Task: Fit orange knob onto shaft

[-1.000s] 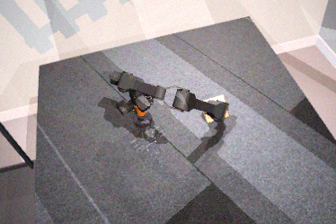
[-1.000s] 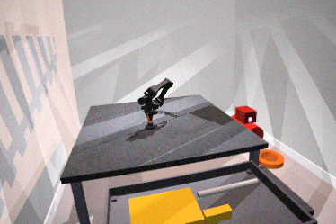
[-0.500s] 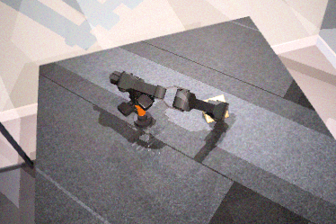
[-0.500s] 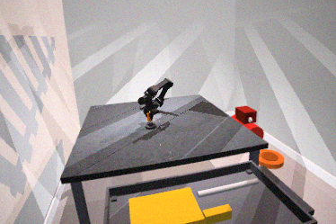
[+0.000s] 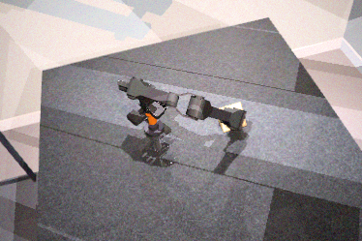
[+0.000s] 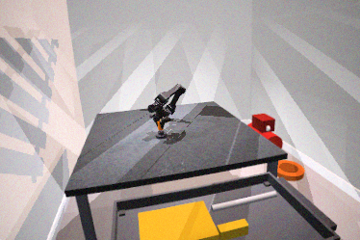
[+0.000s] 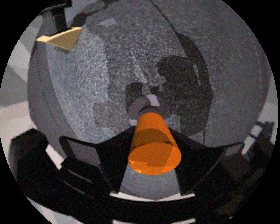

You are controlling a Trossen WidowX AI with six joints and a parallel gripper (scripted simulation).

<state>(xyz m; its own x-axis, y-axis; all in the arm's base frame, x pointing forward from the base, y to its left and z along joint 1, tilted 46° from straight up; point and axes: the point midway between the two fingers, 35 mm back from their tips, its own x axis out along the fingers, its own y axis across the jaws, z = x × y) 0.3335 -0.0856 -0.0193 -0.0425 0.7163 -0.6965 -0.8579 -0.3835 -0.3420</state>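
The orange knob is 40 mm above my gripper tip. Round my gripper tip: dark round pedestal 40 mm below.
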